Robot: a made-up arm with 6 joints.
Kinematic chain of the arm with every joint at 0, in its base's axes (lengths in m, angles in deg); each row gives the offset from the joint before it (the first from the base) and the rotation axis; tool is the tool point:
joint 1: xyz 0 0 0.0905 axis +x
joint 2: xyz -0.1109 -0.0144 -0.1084 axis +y
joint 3: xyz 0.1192 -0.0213 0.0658 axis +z
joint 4: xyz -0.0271 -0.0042 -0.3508 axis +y
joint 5: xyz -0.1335 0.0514 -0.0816 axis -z
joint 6: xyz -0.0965 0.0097 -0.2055 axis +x
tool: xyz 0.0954 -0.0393 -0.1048
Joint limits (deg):
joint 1: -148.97..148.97
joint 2: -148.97..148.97
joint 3: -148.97..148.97
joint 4: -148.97..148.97
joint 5: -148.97..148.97
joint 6: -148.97..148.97
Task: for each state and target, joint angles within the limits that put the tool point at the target. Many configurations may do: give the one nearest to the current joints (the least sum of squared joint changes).
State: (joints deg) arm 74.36 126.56 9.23 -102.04 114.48 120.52
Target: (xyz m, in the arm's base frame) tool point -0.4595 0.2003 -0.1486
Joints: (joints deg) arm 53.62 120.68 -6.98 -114.25 119.13 120.24
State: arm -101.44 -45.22 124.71 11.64 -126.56 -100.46
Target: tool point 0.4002 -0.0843 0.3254
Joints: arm -106.17 -68.66 133.77 13.89 -123.16 -102.25
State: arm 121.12 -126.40 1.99 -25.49 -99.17 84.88
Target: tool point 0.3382 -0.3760 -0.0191
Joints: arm 107.54 -140.50 -4.04 -20.24 -95.96 93.53
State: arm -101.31 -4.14 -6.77 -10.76 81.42 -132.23
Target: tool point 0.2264 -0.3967 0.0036
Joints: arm -88.05 -55.05 -19.85 6.99 81.75 -148.97
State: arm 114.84 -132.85 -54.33 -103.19 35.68 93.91
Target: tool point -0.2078 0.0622 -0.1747
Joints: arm 140.22 -127.55 -76.64 -135.04 59.09 99.72
